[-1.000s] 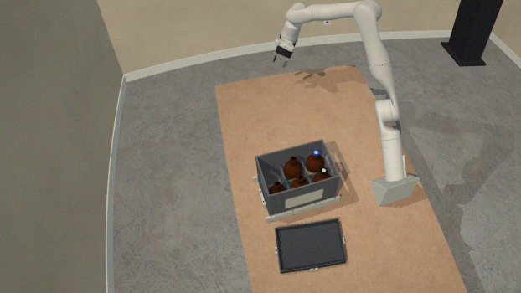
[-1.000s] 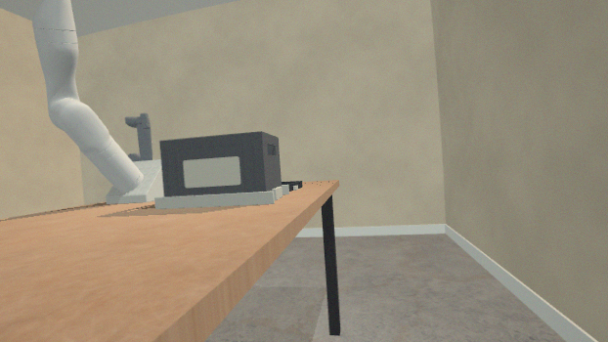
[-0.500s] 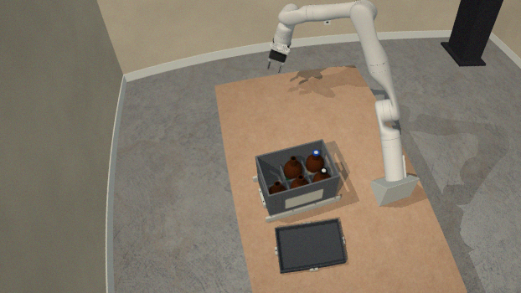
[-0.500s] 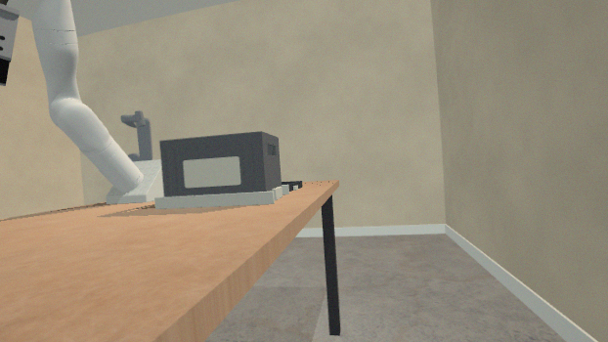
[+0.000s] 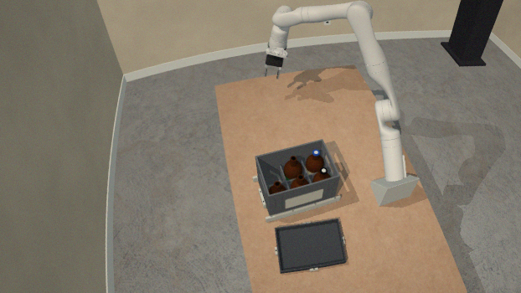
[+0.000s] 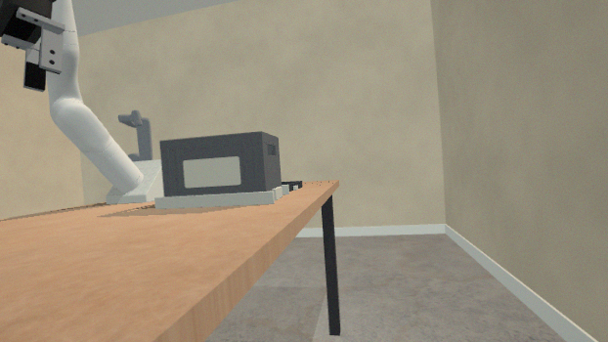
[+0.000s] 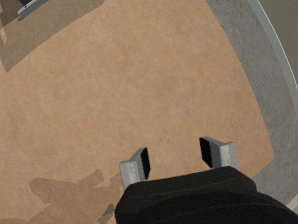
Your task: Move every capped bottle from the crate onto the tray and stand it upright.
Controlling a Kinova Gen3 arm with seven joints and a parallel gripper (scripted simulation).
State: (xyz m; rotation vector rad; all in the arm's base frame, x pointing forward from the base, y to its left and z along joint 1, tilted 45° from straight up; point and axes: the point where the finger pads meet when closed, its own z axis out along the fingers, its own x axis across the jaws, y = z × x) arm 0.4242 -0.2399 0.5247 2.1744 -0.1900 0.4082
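Right now the crate is 20 mm behind my hand, 470 mm to the left of it and 150 mm below it. Round my hand: dark tray: 30 mm behind, 740 mm to the left, 220 mm below.
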